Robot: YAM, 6 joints.
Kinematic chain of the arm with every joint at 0, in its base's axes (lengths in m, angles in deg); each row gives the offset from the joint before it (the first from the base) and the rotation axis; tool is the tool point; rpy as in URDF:
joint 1: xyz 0 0 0.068 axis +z
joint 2: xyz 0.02 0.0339 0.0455 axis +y
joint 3: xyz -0.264 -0.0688 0 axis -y
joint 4: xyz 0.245 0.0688 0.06 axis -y
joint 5: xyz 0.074 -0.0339 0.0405 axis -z
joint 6: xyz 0.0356 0 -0.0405 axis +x
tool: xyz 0 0 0 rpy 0 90 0
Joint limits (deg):
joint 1: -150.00..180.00
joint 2: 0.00..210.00
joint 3: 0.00..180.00
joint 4: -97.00..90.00
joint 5: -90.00..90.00
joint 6: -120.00..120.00
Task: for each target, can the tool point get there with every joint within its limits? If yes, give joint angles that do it. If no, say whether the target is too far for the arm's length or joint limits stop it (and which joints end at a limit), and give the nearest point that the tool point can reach.
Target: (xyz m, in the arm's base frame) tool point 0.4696 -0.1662 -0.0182
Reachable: yes | joints -23.38 158.84 91.27 51.61 -71.85 101.56
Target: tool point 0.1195 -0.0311 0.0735
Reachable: yes | joints -15.80 101.88 27.78 -59.64 -4.27 22.88
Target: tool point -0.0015 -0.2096 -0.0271
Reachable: yes | joints -89.02 132.82 16.57 62.57 8.16 38.32
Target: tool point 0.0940 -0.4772 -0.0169
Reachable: yes | joints -77.36 163.48 126.42 -62.92 20.83 -26.11
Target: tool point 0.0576 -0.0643 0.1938
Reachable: yes | joints -26.82 15.98 17.13 -40.24 61.86 -57.42
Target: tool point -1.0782 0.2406 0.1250
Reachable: no: too far | nearest point -0.6303 0.1407 0.1201 | short by 0.459 m
